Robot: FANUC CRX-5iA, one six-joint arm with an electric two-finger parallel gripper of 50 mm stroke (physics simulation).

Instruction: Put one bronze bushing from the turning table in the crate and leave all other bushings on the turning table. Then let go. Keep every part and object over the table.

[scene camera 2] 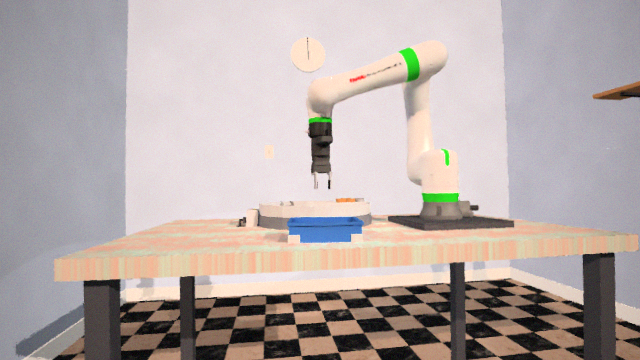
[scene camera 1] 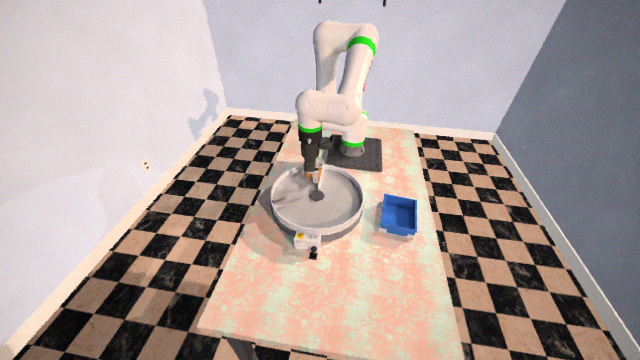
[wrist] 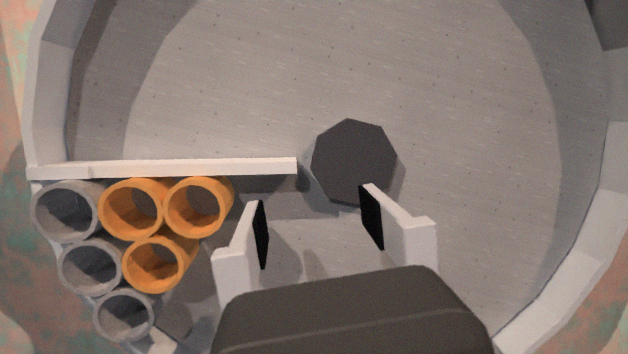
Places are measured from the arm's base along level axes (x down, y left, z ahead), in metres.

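Where they show: gripper, between the fingertips: point(scene camera 2: 323, 189) point(scene camera 1: 315, 178) point(wrist: 313, 212); arm's base, origin of its link: point(scene camera 2: 440, 217) point(scene camera 1: 351, 150).
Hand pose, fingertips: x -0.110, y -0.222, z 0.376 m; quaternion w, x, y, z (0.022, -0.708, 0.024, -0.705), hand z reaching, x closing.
Note:
Things, the pixels of their centre, and the offset from my fingertips. "*": a spot on its surface instead.
- white bar, a spot on its surface: point(wrist: 200, 166) * dx +0.053, dy +0.030, dz -0.065 m
- dark hub, middle of its body: point(wrist: 353, 161) point(scene camera 1: 317, 195) dx +0.074, dy +0.008, dz +0.038 m
- blue crate, middle of its body: point(scene camera 2: 324, 228) point(scene camera 1: 398, 215) dx +0.106, dy +0.366, dz +0.132 m
- white control box, middle of its body: point(scene camera 2: 253, 217) point(scene camera 1: 307, 241) dx +0.102, dy -0.036, dz +0.267 m
Three orange-bronze bushings point(wrist: 117, 218) point(scene camera 2: 346, 200) and three grey bushings point(wrist: 65, 237) stand upright, packed together between the white bar point(wrist: 200, 166) and the rim of the turning table point(wrist: 47, 100) point(scene camera 1: 361, 200) point(scene camera 2: 280, 209). In scene camera 1 the gripper partly hides them. My gripper point(wrist: 313, 212) point(scene camera 2: 322, 185) is open and empty, above the turning table. In the wrist view its fingers are right of the bronze bushings, near the dark hub point(wrist: 355, 162). The blue crate point(scene camera 1: 400, 232) point(scene camera 2: 325, 232) stands beside the turning table; no bushing shows in it in scene camera 1.
A white control box point(scene camera 1: 306, 241) with a dark knob sits at the turning table's near edge in scene camera 1. The arm's dark base plate point(scene camera 1: 370, 155) point(scene camera 2: 450, 222) lies behind. All stand on the mottled pink-green table point(scene camera 1: 340, 300) point(scene camera 2: 200, 265).

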